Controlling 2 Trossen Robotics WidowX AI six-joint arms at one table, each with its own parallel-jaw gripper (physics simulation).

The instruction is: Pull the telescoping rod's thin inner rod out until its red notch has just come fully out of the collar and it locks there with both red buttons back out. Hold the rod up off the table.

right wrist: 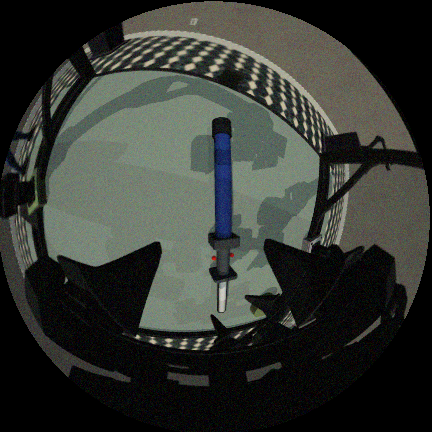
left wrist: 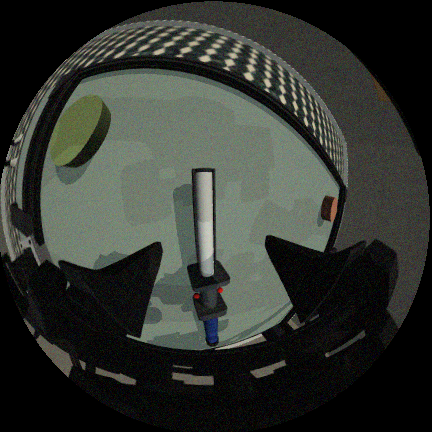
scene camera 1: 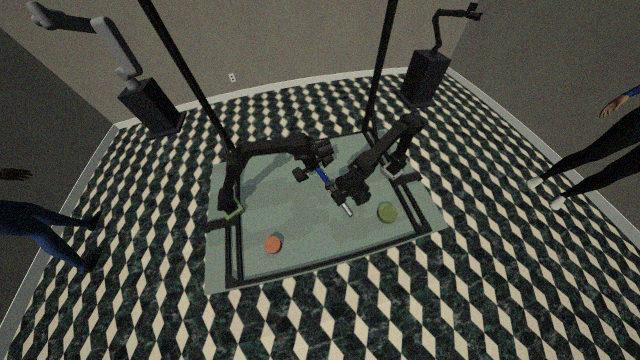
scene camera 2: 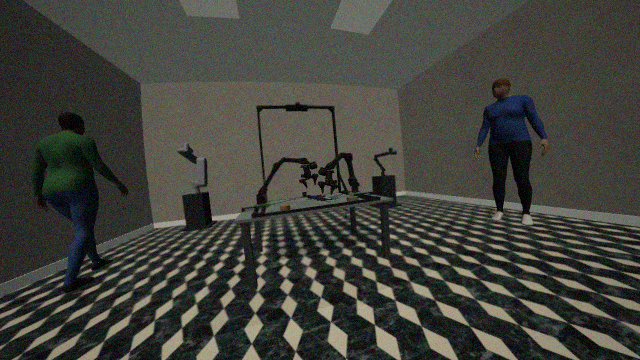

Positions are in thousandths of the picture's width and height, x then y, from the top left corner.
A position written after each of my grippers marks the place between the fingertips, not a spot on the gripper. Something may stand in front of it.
Note:
I see my left gripper (left wrist: 494,566), my right gripper (right wrist: 492,571) and a telescoping rod (left wrist: 485,707).
The telescoping rod shows as well in the right wrist view (right wrist: 517,554). My left gripper also shows in the right wrist view (right wrist: 531,707).

